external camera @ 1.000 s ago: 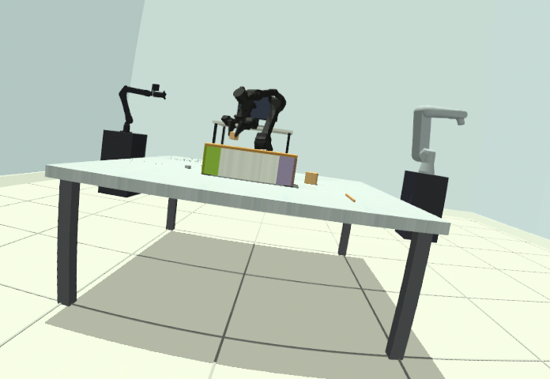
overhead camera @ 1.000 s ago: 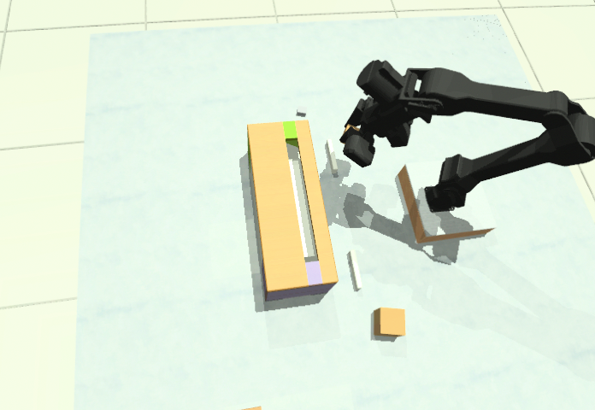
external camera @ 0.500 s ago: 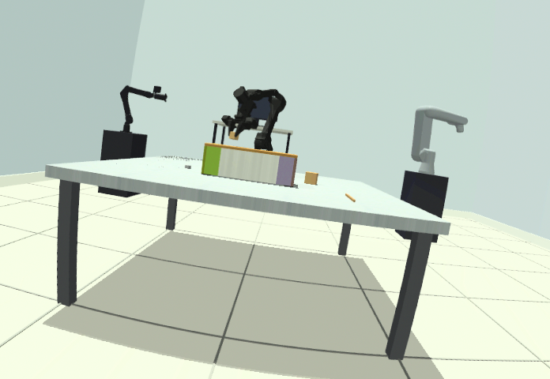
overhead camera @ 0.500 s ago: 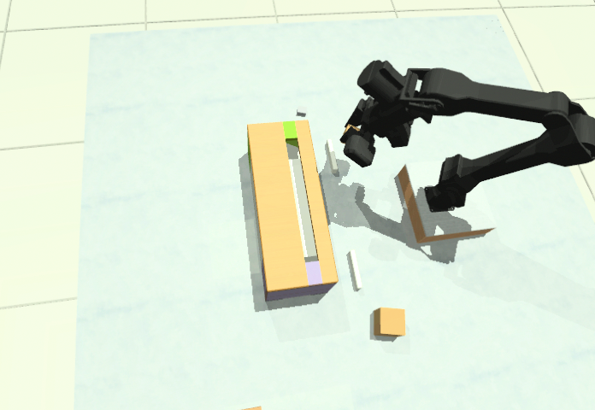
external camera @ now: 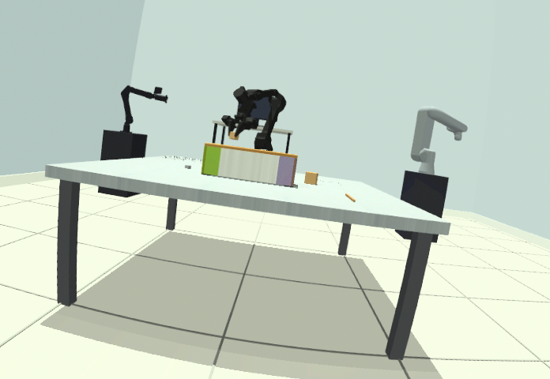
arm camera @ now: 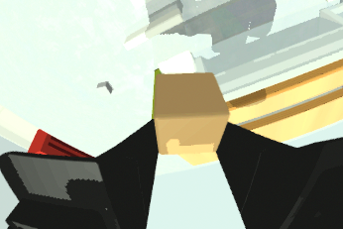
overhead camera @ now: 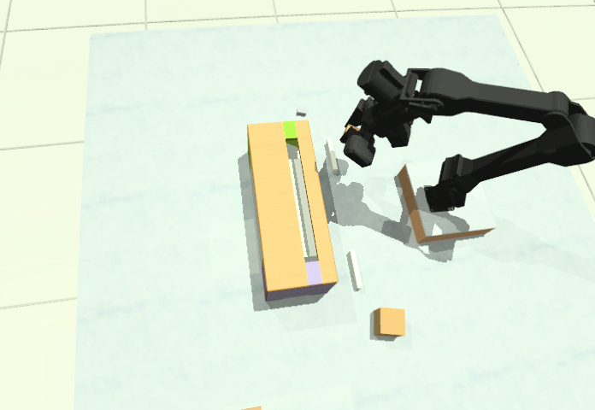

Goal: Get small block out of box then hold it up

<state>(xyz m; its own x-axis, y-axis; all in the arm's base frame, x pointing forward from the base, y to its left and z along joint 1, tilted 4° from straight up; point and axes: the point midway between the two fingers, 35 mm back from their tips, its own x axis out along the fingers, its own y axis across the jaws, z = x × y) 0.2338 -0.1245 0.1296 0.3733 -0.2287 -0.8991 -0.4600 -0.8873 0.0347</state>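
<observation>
The small tan block lies 1 cm behind my gripper tip and 1 cm to the left of it. The rest, counted from my gripper tip: larger tan cube: 6 cm behind, 40 cm to the left, 15 cm below; then tiny grey piece: 5 cm ahead, 18 cm to the right, 17 cm below; then long tan box: 10 cm ahead, 12 cm to the left, 11 cm below.
</observation>
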